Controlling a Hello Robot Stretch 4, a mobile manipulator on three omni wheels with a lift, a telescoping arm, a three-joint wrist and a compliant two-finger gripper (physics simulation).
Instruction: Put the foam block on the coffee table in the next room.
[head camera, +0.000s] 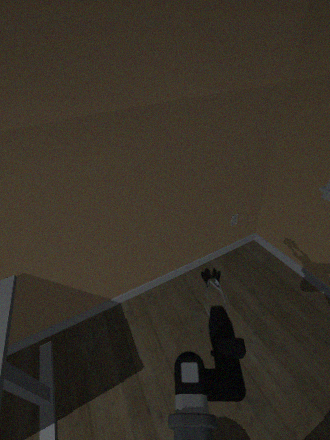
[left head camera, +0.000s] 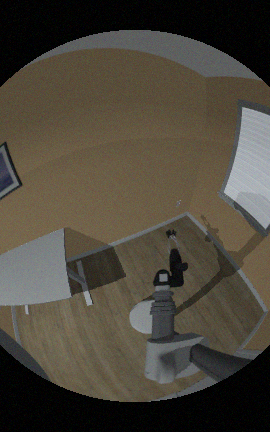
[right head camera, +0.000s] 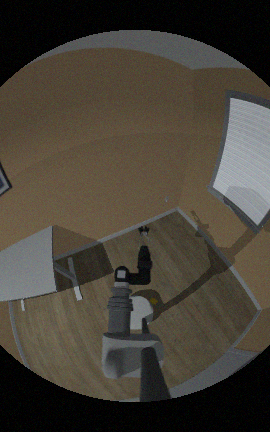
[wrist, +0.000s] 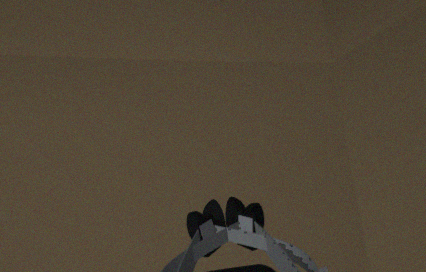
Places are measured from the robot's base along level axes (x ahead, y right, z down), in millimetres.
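Pixels of known places: gripper, fingertip midpoint: (head camera: 209, 269) (left head camera: 170, 229) (right head camera: 143, 225) (wrist: 224, 215); robot's base, origin of the base link: (left head camera: 147, 315) (right head camera: 134, 311).
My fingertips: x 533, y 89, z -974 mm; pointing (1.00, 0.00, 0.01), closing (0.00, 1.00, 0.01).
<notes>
For each thing: its top centre in the pictures, then the offset to it from my fingertips. "*": a spot on its surface instead. Level surfaces: height alone.
- small yellow block, middle of its top: (right head camera: 153, 300) dx -396, dy +127, dz +957 mm
- white table, its level: dz +282 mm
- window, surface spot: (right head camera: 245, 155) * dx +481, dy +1060, dz -421 mm
A small yellow block (right head camera: 153, 301), which looks like the foam block, lies on the wooden floor in shadow, right beside the round white part of my base in the right head view. My gripper (head camera: 211, 276) (left head camera: 171, 233) (right head camera: 144, 230) (wrist: 224, 215) is shut, with its dark fingertips together and no object between them. It points toward an orange-brown wall, away from the block. The block does not show in the head or wrist view. A coffee table in another room does not show.
A white table (left head camera: 35, 272) (right head camera: 27, 267) with pale legs stands at the left, against the wall. A window (left head camera: 252, 160) (right head camera: 245, 155) with blinds is on the right wall. A white skirting board (head camera: 170, 276) runs to the room corner ahead. A framed picture (left head camera: 7, 172) hangs at the left.
</notes>
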